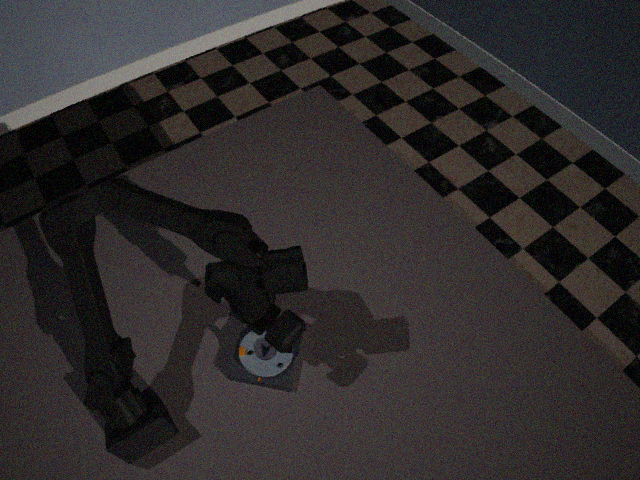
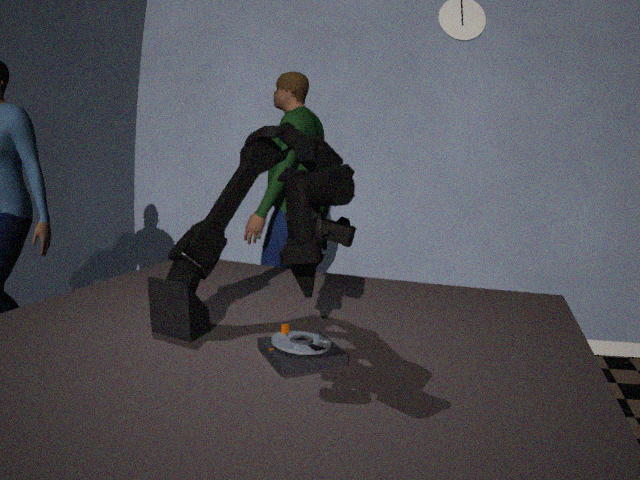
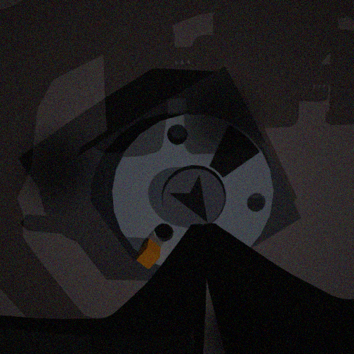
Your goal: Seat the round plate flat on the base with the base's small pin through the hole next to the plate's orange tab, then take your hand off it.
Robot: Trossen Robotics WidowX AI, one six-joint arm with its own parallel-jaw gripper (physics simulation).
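Frame: origin at the arm's base, x down, y back, z left, level; centimetres.
Seen in the pictures: gripper, fingertip midpoint: [image 1: 263,326] [image 2: 308,297]; arm's base, origin of the base link: [image 1: 131,421] [image 2: 176,292].
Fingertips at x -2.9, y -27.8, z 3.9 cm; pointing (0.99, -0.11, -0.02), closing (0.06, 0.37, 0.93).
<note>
Pixels of each thing's top centre, then the offset from my fingertips to it. "*": a spot on its surface instead. Level surfaces: height alone.
- round pale plate, middle of its top: [image 2: 301,331] [image 1: 265,346] dz -1.0, dx +6.2, dy +0.7 cm
- dark base, middle of its top: [image 2: 301,338] [image 1: 265,349] dz -1.0, dx +7.7, dy +0.8 cm
- small orange mark, surface spot: [image 2: 270,349] [image 1: 259,380] * dz -5.5, dx +9.0, dy +4.5 cm
- brown table, its level: dx +11.5 cm
The round pale plate [image 1: 266,365] [image 2: 289,349] [image 3: 132,185] lies over the dark base [image 1: 226,362] [image 2: 294,366] [image 3: 281,215] and looks roughly level. Its orange tab [image 1: 241,351] [image 2: 284,328] [image 3: 149,254] stands up at the rim, beside a dark round hole [image 3: 164,232]. A small orange mark [image 1: 259,379] [image 2: 270,349] shows on the base, apart from the tab. The pin cannot be made out, so whether it sits in that hole cannot be told. The plate's middle opening shows a grey disc with a dark arrow shape. My gripper [image 2: 308,295] [image 3: 202,234] is shut and empty, above the plate.
The base stands on the brown table [image 1: 413,310] [image 2: 155,413]. The arm's mount [image 1: 142,431] [image 2: 170,308] is bolted-looking and dark, left of the base. Arm shadows fall across the table. A person in green [image 2: 305,121] and one in blue [image 2: 15,155] stand beyond the table.
</note>
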